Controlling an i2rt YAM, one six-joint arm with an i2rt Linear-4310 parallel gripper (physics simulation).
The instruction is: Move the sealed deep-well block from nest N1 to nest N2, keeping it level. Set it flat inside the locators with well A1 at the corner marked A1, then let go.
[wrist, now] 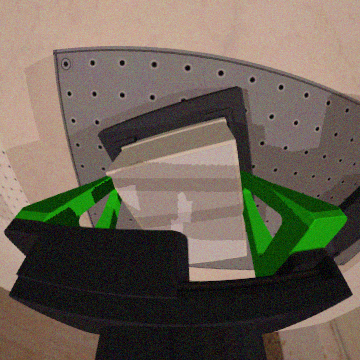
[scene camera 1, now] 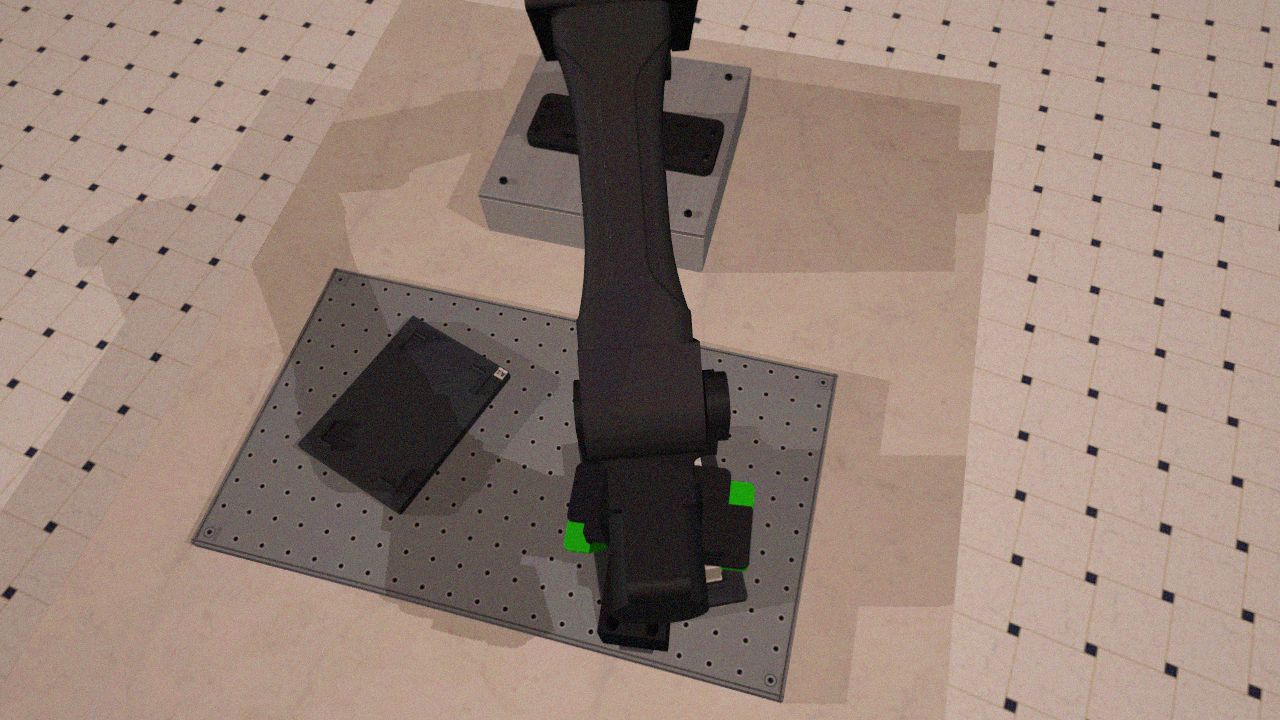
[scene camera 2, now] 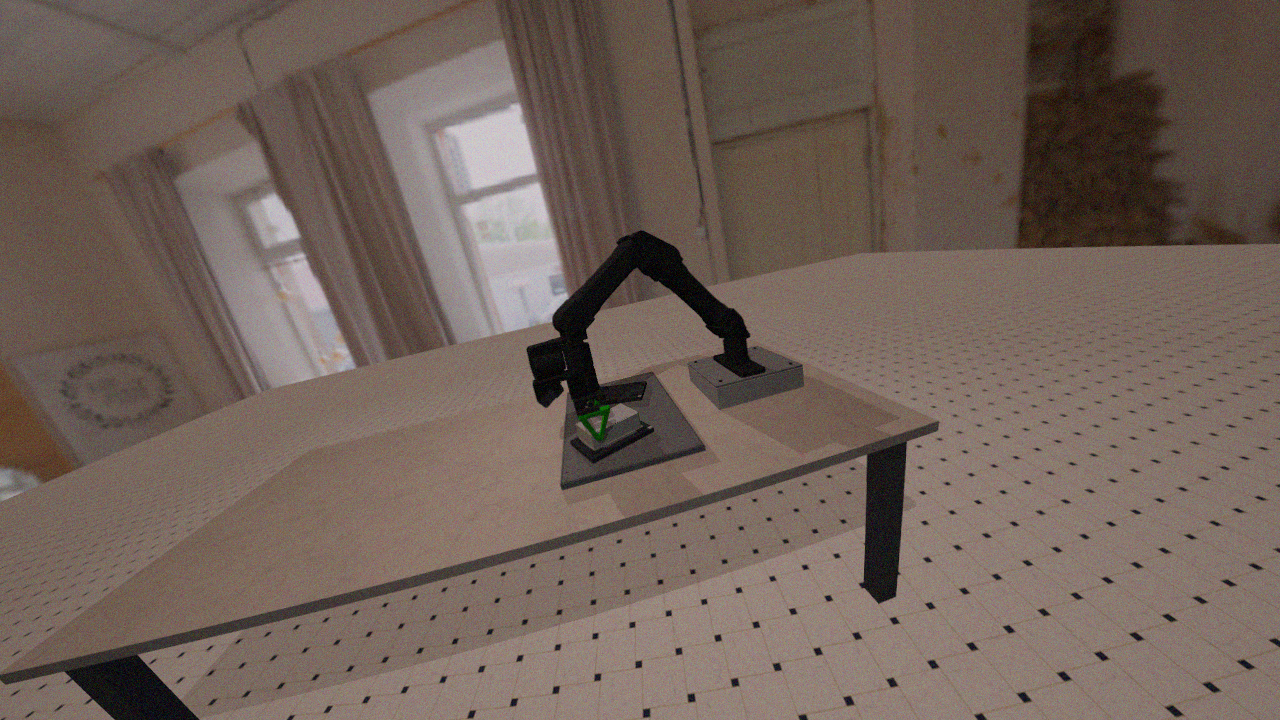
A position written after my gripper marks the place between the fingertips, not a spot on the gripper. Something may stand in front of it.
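My gripper [scene camera 1: 665, 545] [wrist: 179, 177] [scene camera 2: 596, 432] gripping a block [scene camera 2: 623, 421] [wrist: 187, 179]. Perforated plate [wrist: 296, 131] in sight.
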